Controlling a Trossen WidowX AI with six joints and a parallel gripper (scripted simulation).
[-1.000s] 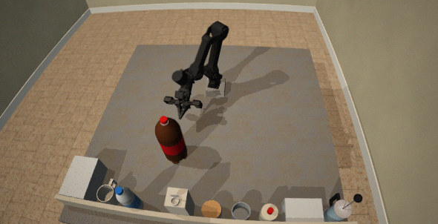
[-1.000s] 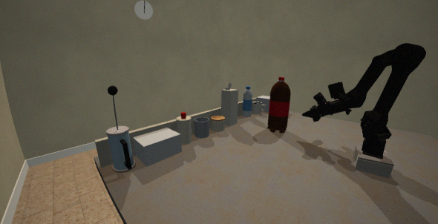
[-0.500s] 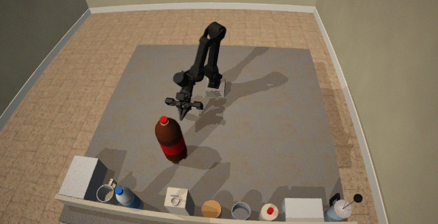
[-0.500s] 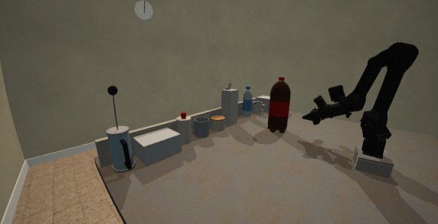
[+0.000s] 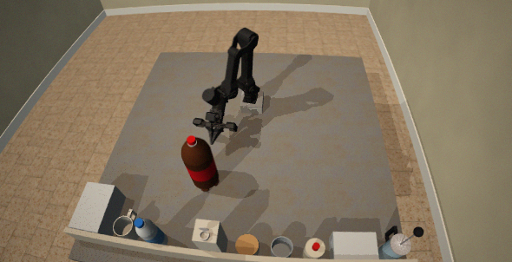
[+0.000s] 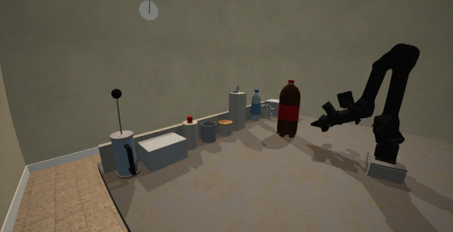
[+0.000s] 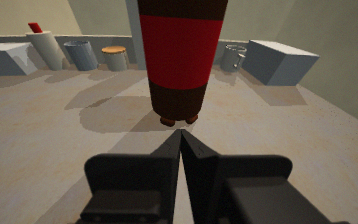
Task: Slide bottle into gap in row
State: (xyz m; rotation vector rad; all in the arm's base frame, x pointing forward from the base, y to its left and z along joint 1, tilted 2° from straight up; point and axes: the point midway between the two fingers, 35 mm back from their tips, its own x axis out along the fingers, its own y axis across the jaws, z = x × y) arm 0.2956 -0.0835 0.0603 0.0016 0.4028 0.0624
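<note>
Now: hand 15 cm short of the brown cola bottle, 1 cm to the right of it and 5 cm below it. The rest, counted from my hand: wood-lidded jar: 39 cm ahead, 26 cm to the left, 7 cm below; then grey cup: 38 cm ahead, 37 cm to the left, 8 cm below; then blue-capped water bottle: 46 cm ahead, 8 cm to the right.
</note>
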